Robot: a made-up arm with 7 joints. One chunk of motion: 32 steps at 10 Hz.
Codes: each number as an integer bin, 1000 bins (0 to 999) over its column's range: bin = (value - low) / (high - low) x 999, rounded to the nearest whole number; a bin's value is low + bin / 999 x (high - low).
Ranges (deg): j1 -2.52..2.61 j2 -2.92..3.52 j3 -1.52..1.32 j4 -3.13..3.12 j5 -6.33..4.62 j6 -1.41..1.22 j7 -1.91..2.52
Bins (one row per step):
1: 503 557 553 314 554 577 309
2: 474 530 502 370 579 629 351
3: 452 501 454 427 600 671 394
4: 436 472 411 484 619 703 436
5: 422 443 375 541 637 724 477
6: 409 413 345 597 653 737 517
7: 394 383 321 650 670 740 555
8: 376 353 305 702 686 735 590
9: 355 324 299 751 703 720 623
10: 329 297 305 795 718 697 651
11: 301 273 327 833 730 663 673
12: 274 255 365 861 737 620 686
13: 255 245 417 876 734 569 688
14: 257 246 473 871 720 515 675
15: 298 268 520 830 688 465 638
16: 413 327 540 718 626 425 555
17: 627 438 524 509 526 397 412
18: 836 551 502 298 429 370 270
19: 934 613 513 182 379 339 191
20: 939 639 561 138 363 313 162
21: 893 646 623 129 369 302 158
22: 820 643 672 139 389 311 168
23: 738 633 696 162 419 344 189
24: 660 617 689 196 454 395 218
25: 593 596 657 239 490 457 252
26: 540 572 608 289 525 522 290
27: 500 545 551 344 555 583 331
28: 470 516 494 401 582 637 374
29: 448 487 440 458 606 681 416
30: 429 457 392 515 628 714 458
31: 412 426 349 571 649 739 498
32: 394 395 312 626 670 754 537
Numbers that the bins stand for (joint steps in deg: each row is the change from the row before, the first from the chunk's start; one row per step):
1: 0.063 0.671 0.052 -1.166 -0.258 0.109 -0.540
2: -0.086 0.497 -0.093 -0.815 0.016 0.246 -0.354
3: -0.199 0.310 -0.229 -0.459 0.247 0.356 -0.163
4: -0.281 0.123 -0.352 -0.102 0.455 0.441 0.023
5: -0.353 -0.064 -0.454 0.255 0.652 0.496 0.205
6: -0.420 -0.258 -0.539 0.605 0.828 0.530 0.383
7: -0.497 -0.451 -0.607 0.937 1.014 0.538 0.551
8: -0.589 -0.644 -0.653 1.262 1.189 0.525 0.706
9: -0.697 -0.831 -0.670 1.568 1.376 0.485 0.853
10: -0.831 -1.005 -0.653 1.844 1.540 0.425 0.977
11: -0.974 -1.160 -0.590 2.081 1.672 0.335 1.074
12: -1.113 -1.276 -0.482 2.257 1.748 0.222 1.132
13: -1.211 -1.341 -0.335 2.350 1.715 0.088 1.141
14: -1.200 -1.334 -0.175 2.319 1.562 -0.054 1.083
15: -0.990 -1.192 -0.042 2.063 1.211 -0.186 0.919
16: -0.399 -0.812 0.015 1.362 0.532 -0.291 0.551
17: 0.700 -0.096 -0.030 0.054 -0.565 -0.365 -0.083
18: 1.773 0.632 -0.093 -1.266 -1.628 -0.436 -0.713
19: 2.276 1.032 -0.062 -1.991 -2.176 -0.518 -1.063
20: 2.302 1.199 0.075 -2.267 -2.351 -0.586 -1.192
21: 2.066 1.244 0.251 -2.323 -2.285 -0.615 -1.209
22: 1.691 1.225 0.390 -2.260 -2.066 -0.591 -1.165
23: 1.270 1.161 0.459 -2.116 -1.737 -0.504 -1.072
24: 0.869 1.057 0.439 -1.904 -1.354 -0.370 -0.943
25: 0.525 0.922 0.348 -1.635 -0.959 -0.207 -0.793
26: 0.253 0.767 0.208 -1.322 -0.575 -0.036 -0.624
27: 0.048 0.593 0.046 -0.978 -0.247 0.125 -0.442
28: -0.106 0.406 -0.116 -0.621 0.049 0.267 -0.252
29: -0.219 0.219 -0.269 -0.265 0.312 0.383 -0.065
30: -0.317 0.026 -0.406 0.092 0.553 0.470 0.121
31: -0.404 -0.174 -0.528 0.442 0.784 0.536 0.298
32: -0.497 -0.374 -0.633 0.786 1.014 0.575 0.471

